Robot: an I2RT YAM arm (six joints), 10 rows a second.
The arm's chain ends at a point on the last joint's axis. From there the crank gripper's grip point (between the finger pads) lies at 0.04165 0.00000 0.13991 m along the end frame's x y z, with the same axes.
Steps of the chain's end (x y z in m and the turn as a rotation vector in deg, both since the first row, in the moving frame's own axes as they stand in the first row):
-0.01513, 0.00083, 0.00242, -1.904, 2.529, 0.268
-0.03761, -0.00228, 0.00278, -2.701, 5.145, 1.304
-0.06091, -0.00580, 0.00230, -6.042, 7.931, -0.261
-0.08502, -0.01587, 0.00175, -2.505, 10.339, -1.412
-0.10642, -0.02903, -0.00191, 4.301, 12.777, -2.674
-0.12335, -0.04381, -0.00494, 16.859, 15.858, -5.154
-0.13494, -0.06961, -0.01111, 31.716, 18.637, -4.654
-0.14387, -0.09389, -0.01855, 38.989, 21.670, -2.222
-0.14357, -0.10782, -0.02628, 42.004, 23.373, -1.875
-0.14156, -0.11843, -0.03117, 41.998, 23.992, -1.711
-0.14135, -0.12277, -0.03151, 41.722, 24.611, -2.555
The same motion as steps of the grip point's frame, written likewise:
-0.00901, 0.00566, 0.00037, -1.904, 2.529, 0.268
-0.02532, 0.00530, -0.00169, -2.701, 5.145, 1.304
-0.04201, 0.00834, -0.00554, -6.042, 7.931, -0.261
-0.06053, -0.01128, -0.00810, -2.505, 10.339, -1.412
-0.07684, -0.04173, -0.01504, 4.301, 12.777, -2.674
-0.08929, -0.08750, -0.02794, 16.859, 15.858, -5.154
-0.09784, -0.14308, -0.05248, 31.716, 18.637, -4.654
-0.10077, -0.17708, -0.07357, 38.989, 21.670, -2.222
-0.09784, -0.19497, -0.08823, 42.004, 23.373, -1.875
-0.09460, -0.20512, -0.09400, 41.998, 23.992, -1.711
-0.09398, -0.20968, -0.09506, 41.722, 24.611, -2.555

